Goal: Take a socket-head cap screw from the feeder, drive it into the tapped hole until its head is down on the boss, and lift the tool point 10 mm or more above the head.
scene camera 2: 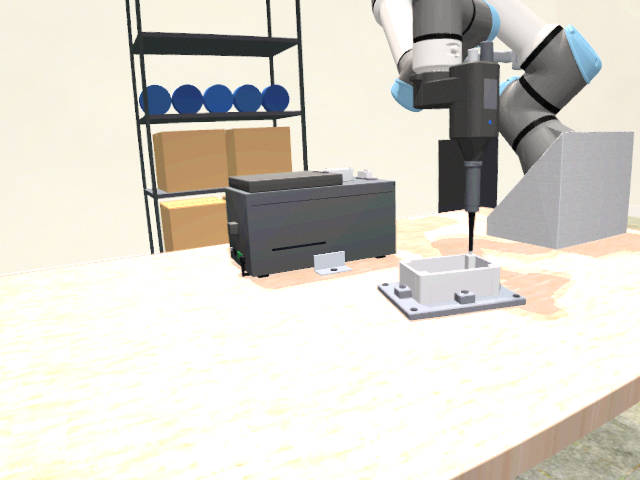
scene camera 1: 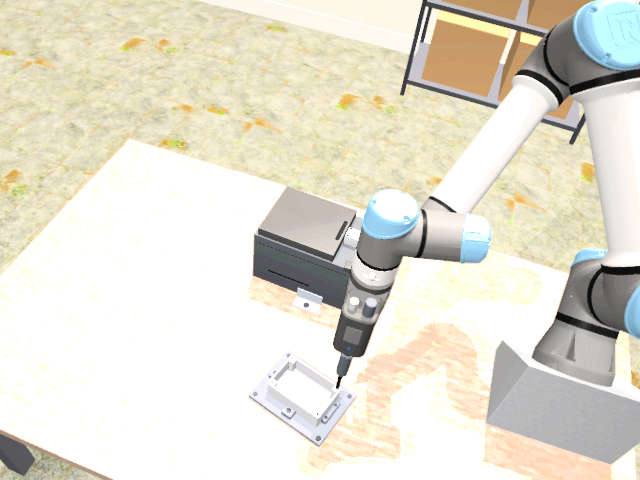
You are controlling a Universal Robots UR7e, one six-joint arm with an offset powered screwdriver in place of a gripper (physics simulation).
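Observation:
My screwdriver (scene camera 1: 337, 387) (scene camera 2: 470, 251) stands upright, with its thin black bit pointing down at the right corner of a light grey open box housing (scene camera 1: 302, 411) (scene camera 2: 449, 289). In the scene camera 2 view a tiny pale piece, perhaps the screw's head, shows right under the bit at the inner far corner; bit and piece look close or touching. Whether the bit grips it, and whether the head is down on the boss, is too small to tell. The tapped hole is hidden. The dark feeder (scene camera 1: 299, 268) (scene camera 2: 320, 222) stands behind, apart from the tool.
The housing sits on a grey base plate (scene camera 1: 263, 400) (scene camera 2: 444, 311) with corner holes and small side blocks. A small angle bracket (scene camera 1: 309, 297) (scene camera 2: 329, 261) lies before the feeder. The grey robot pedestal (scene camera 1: 563, 413) (scene camera 2: 594, 191) stands at the right. A shelf rack (scene camera 2: 217, 117) stands behind the table.

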